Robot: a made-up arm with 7 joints.
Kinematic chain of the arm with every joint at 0, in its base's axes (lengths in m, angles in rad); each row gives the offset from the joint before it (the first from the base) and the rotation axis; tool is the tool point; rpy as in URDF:
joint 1: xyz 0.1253 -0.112 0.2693 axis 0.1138 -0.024 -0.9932
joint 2: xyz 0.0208 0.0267 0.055 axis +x
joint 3: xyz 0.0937 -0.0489 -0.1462 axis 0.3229 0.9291 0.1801
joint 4: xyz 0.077 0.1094 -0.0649 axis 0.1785 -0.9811 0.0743
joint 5: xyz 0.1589 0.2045 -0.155 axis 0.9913 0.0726 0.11
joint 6: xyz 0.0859 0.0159 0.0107 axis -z
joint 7: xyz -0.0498 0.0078 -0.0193 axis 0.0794 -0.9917 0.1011
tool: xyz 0.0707 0.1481 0.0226 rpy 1.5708 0 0
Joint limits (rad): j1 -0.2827..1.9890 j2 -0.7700..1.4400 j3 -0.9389..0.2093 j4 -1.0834..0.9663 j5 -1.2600..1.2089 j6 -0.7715..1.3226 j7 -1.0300..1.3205
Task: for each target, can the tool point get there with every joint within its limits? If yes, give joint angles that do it. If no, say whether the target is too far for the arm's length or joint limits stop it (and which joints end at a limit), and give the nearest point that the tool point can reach.
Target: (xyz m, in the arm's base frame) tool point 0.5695 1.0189 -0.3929
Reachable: no: too far | nearest point 0.4091 0.5649 -0.0931 | short by 0.567 m
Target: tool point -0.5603 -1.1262 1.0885
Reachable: no: too far | nearest point -0.1609 -0.7048 0.6158 | short by 0.749 m
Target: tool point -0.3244 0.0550 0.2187
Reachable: no: joint limits stop it (at a limit: joint 1, joint 3, joint 4, joint 5, joint 6, joint 7) | nearest point -0.0887 0.3595 0.1186 | short by 0.398 m
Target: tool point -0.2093 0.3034 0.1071
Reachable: no: joint limits stop it (at a limit: joint 1, joint 3, joint 4, joint 6, joint 7) | nearest point -0.0969 0.3627 0.0935 | short by 0.128 m
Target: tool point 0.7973 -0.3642 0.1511
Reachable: yes | joints 1.1010 0.0569 -0.1720 0.4302 -0.6066 0.0683 0.3783
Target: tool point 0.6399 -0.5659 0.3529
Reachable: yes | joints 1.3420 0.1211 -0.6096 0.2883 0.8746 0.5650 -0.7673
